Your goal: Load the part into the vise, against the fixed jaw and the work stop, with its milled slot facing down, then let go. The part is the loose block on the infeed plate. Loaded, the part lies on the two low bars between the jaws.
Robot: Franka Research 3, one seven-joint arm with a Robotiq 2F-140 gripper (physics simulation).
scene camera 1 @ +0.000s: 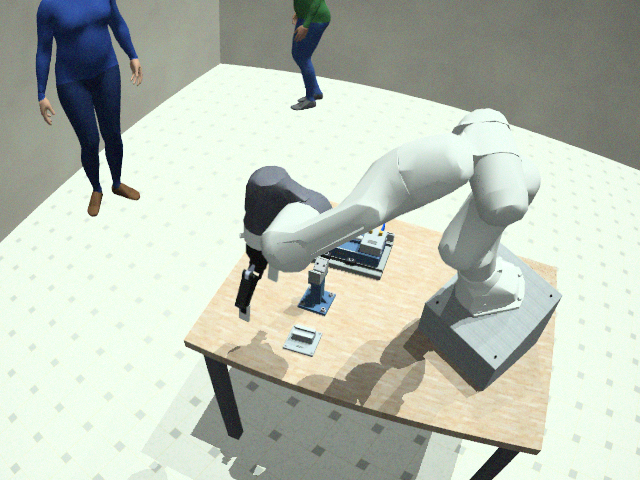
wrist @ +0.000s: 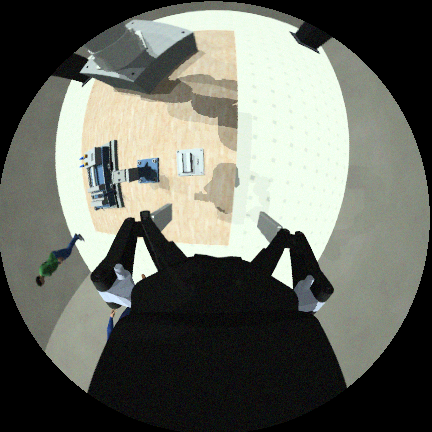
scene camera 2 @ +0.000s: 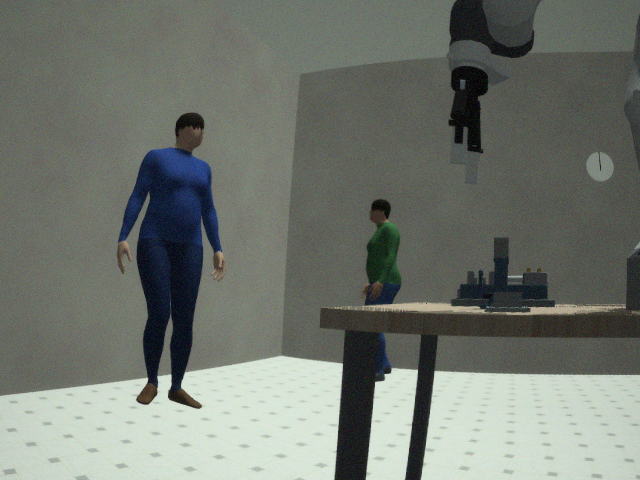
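The part (scene camera 1: 303, 334) (scene camera 2: 507, 299) (wrist: 187, 162) is a small grey block on the light-grey infeed plate (scene camera 1: 311, 351) (wrist: 199, 170). Its slot direction is too small to tell. The vise (scene camera 1: 379, 242) (scene camera 2: 535, 292) (wrist: 101, 170) is blue and grey, at the back of the table. The arm hides part of it in the first scene view, and its jaws and low bars are small in the wrist view. My gripper (scene camera 1: 258, 292) (scene camera 2: 464, 160) (wrist: 215, 214) is open and empty, high above the table's far-left end, apart from part and vise.
A blue stand (scene camera 1: 317, 299) (scene camera 2: 500, 273) (wrist: 148, 170) with a tall post and grey head stands between infeed plate and vise. The arm's grey base block (scene camera 1: 460, 346) (wrist: 167, 62) is on the table (scene camera 1: 496, 413) (scene camera 2: 465, 322). Two people stand on the floor beyond.
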